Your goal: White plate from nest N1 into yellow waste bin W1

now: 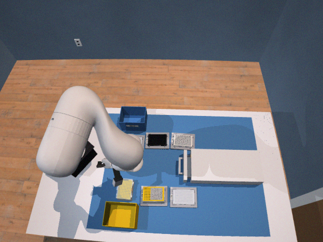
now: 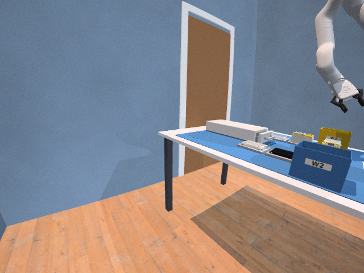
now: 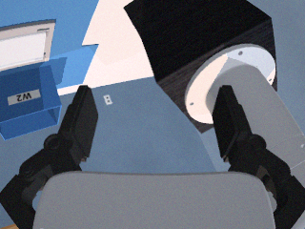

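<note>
Now: hand 38 cm short of the white plate, 30 cm to the right of it and 26 cm above it. The rest, counted from my hand: yellow bin W1 (24 cm to the right, 24 cm below, 9 cm ahead); blue bin W2 (40 cm to the left, 24 cm below, 2 cm ahead); black plate (28 cm to the left, 26 cm below, 21 cm ahead).
</note>
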